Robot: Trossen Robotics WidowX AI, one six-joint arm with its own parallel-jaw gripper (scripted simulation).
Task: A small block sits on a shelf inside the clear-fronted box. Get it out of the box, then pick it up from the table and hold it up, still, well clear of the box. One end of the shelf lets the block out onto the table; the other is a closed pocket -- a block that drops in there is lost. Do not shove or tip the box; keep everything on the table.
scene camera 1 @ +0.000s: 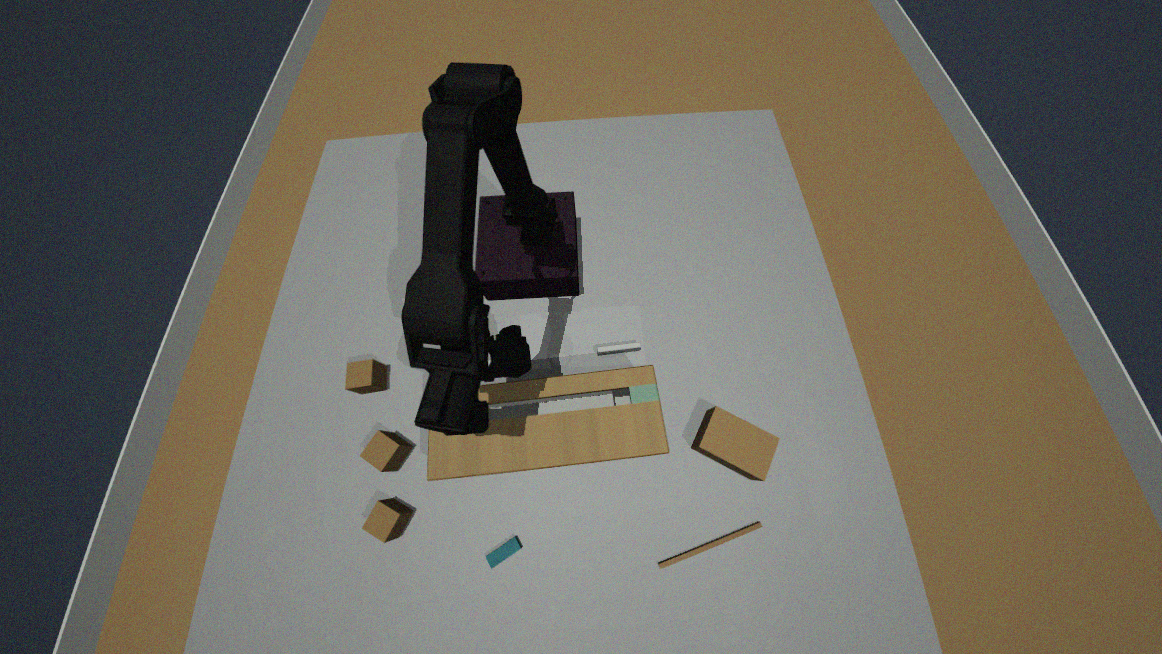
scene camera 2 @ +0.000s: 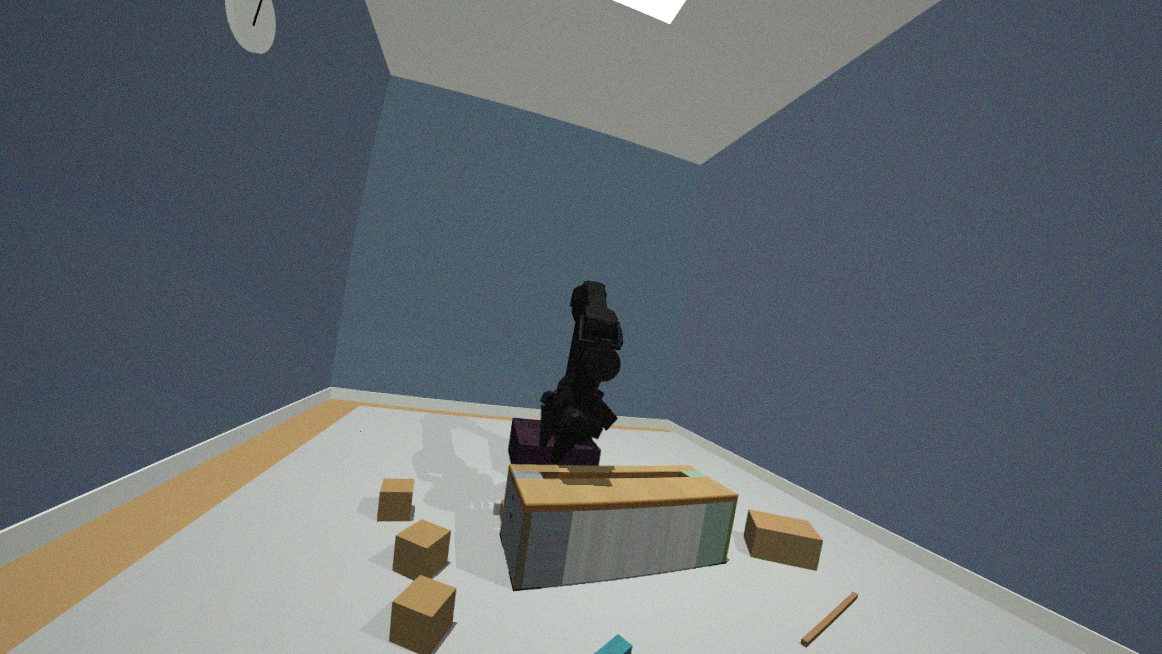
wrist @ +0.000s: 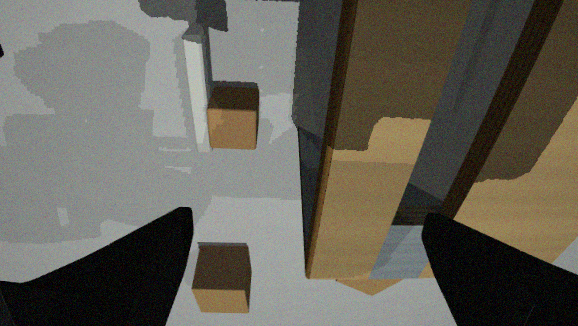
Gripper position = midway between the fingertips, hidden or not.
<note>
I see my gripper (scene camera 2: pixel 547 454), a box (scene camera 2: pixel 561 524), a thin stick (scene camera 1: pixel 685 555) and a tan block (scene camera 1: pixel 740 446).
The box also shows in scene camera 1 (scene camera 1: pixel 599 416) and in the wrist view (wrist: pixel 398 116). The tan block also shows in scene camera 2 (scene camera 2: pixel 790 541). My gripper shows as well in scene camera 1 (scene camera 1: pixel 465 381) and in the wrist view (wrist: pixel 311 223). The wrist view does not show the thin stick: it is out of frame. The wrist view does not show the tan block: it is out of frame.
</note>
